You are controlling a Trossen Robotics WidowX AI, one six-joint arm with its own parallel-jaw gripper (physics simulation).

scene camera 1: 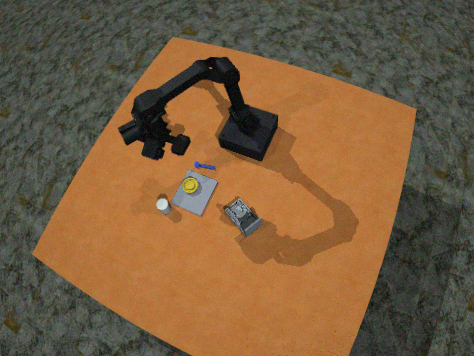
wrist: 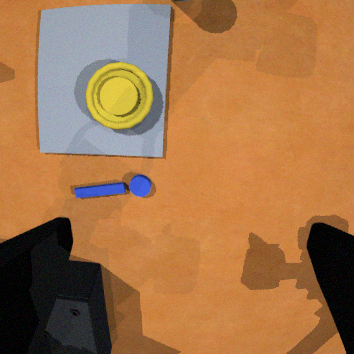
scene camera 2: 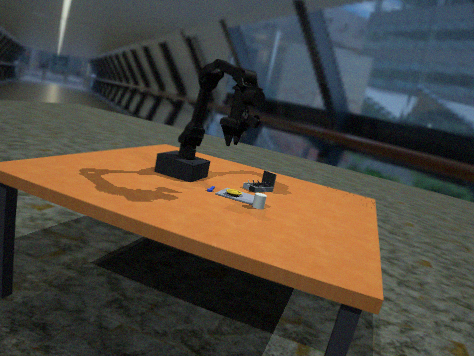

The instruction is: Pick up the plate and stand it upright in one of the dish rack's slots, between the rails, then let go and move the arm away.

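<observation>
The yellow round plate (scene camera 1: pixel 190 185) (scene camera 2: pixel 233 192) (wrist: pixel 119 95) lies flat on a grey square board (scene camera 1: pixel 202 201) (scene camera 2: pixel 243 198) (wrist: pixel 60 50). The small grey dish rack (scene camera 1: pixel 253 226) (scene camera 2: pixel 269 179) stands on the table apart from the board, with a raised panel at one end; its slots are too small to make out clearly. My gripper (scene camera 1: pixel 167 148) (scene camera 2: pixel 232 144) (wrist: pixel 194 235) is open and empty, pointing down high above the table, off to the side of the plate. In the wrist view the plate is beyond the fingertips, at the upper left. The rack does not show in the wrist view.
A blue spoon-like piece (scene camera 1: pixel 206 166) (scene camera 2: pixel 211 189) (wrist: pixel 100 190) lies beside the board, on the gripper's side in the wrist view. A white cylinder (scene camera 1: pixel 162 204) (scene camera 2: pixel 259 201) stands near the board's other side. The arm's black base (scene camera 1: pixel 248 134) (scene camera 2: pixel 182 166) stands on the orange table (scene camera 1: pixel 300 300) (scene camera 2: pixel 310 240).
</observation>
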